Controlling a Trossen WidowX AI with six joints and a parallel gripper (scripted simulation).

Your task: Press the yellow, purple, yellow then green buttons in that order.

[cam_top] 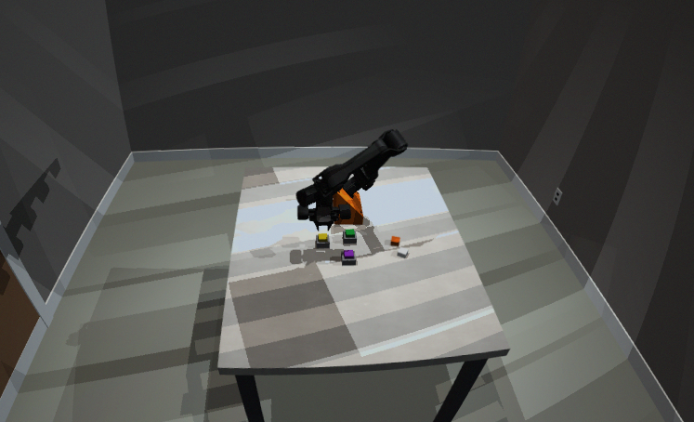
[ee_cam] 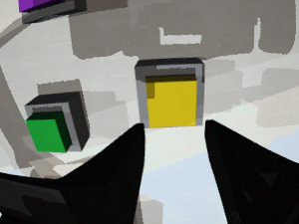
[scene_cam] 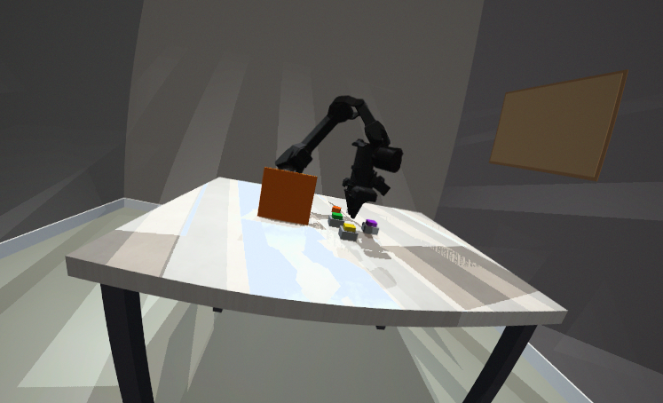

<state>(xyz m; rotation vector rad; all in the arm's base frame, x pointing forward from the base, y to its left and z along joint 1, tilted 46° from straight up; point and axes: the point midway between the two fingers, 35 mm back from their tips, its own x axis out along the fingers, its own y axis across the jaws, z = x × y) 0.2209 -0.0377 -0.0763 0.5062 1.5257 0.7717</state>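
The yellow button lies 3 cm below my gripper tip. Round my gripper tip: orange block: 3 cm behind, 27 cm to the left, 6 cm below; green button: 3 cm behind, 10 cm to the left, 3 cm below; purple button: 8 cm ahead, 10 cm to the left, 3 cm below.
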